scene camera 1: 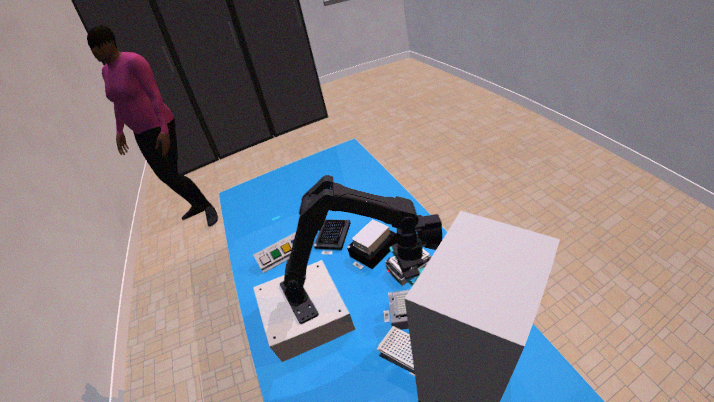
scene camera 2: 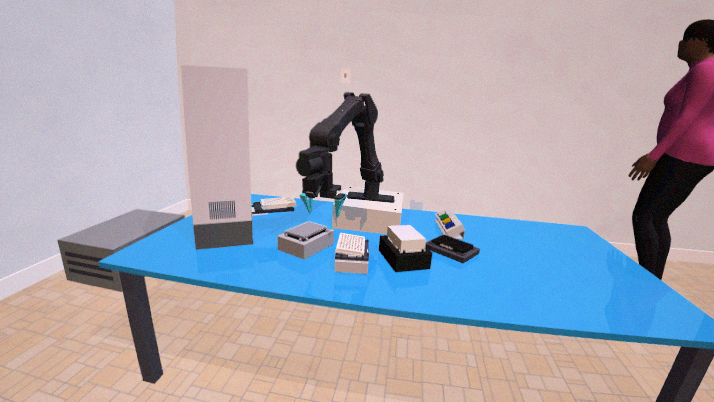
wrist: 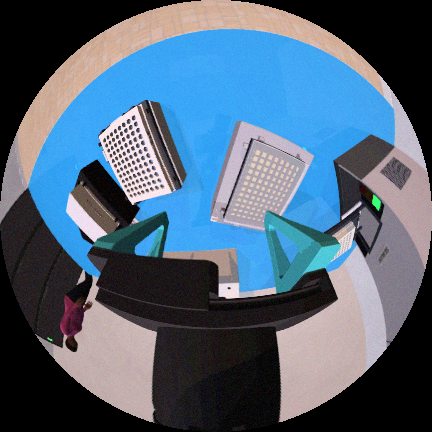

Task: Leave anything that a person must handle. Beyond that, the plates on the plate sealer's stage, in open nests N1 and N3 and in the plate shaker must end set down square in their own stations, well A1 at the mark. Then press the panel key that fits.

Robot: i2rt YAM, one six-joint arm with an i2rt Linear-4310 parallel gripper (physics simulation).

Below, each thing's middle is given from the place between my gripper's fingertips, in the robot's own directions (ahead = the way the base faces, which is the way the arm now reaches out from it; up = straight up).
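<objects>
There is the button panel (scene camera 1: 277, 253), and I see that it is 10 cm below my hand, 31 cm behind it and 49 cm to the left of it.
</objects>
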